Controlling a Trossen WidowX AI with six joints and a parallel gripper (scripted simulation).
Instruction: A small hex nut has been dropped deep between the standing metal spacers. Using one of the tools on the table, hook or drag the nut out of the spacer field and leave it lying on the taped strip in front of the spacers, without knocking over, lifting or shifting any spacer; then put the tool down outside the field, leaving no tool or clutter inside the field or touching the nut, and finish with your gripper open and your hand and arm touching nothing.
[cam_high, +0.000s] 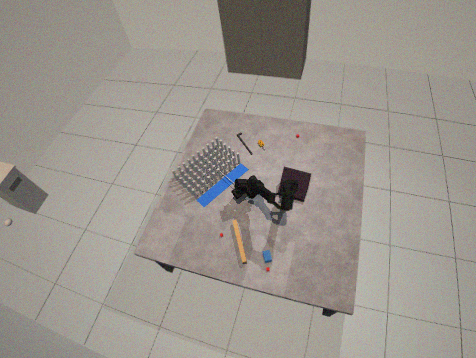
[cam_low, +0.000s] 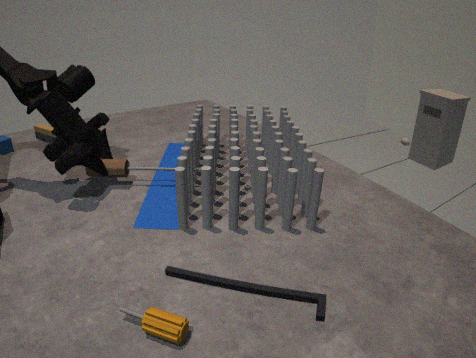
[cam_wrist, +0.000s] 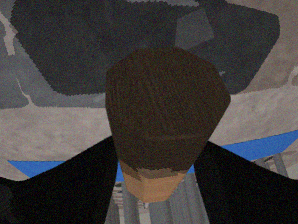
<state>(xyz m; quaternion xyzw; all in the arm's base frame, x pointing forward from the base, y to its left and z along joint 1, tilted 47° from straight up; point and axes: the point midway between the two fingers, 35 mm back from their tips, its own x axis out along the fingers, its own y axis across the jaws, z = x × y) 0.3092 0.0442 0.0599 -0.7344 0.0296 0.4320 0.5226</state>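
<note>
Right now my gripper tip is 13 cm short of the blue taped strip, 3 cm to the left of it and 3 cm above it. Also, from my gripper tip: brown-handled tool (9 cm ahead, 5 cm to the right); blue block (39 cm to the left, 27 cm behind, 1 cm below); screwdriver (41 cm to the right, 5 cm behind, 2 cm below).
</note>
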